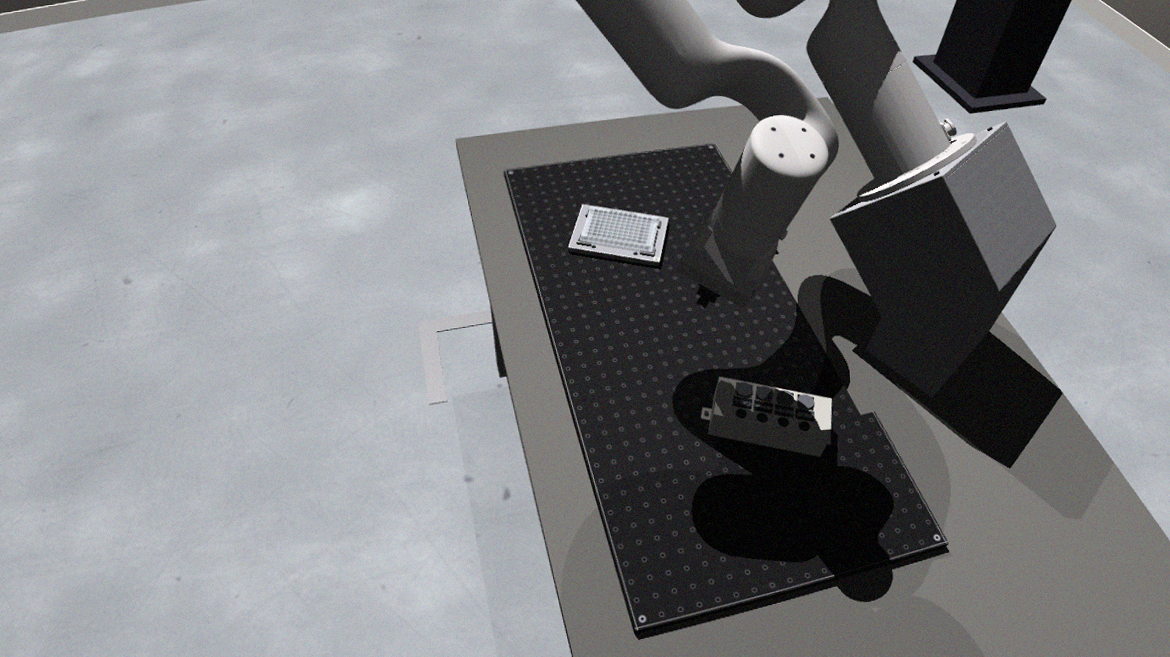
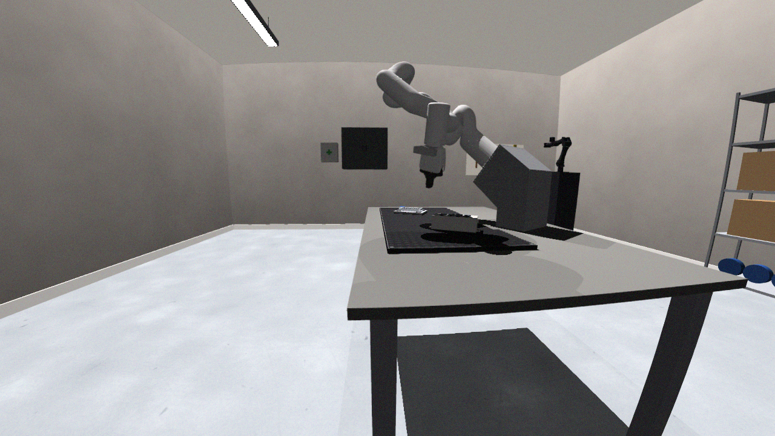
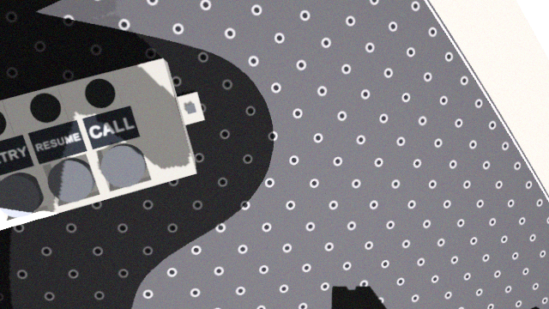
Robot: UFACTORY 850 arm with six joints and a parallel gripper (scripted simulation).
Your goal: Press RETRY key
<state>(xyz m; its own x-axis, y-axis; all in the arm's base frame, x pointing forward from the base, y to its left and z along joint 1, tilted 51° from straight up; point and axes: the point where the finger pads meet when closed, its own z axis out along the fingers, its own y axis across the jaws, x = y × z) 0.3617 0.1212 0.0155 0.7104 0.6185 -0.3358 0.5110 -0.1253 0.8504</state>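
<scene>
The operator panel lies 8 cm behind my hand, 12 cm to the left of it and 13 cm below it. Round my hand: white well plate (1 cm ahead, 32 cm to the right, 16 cm below).
</scene>
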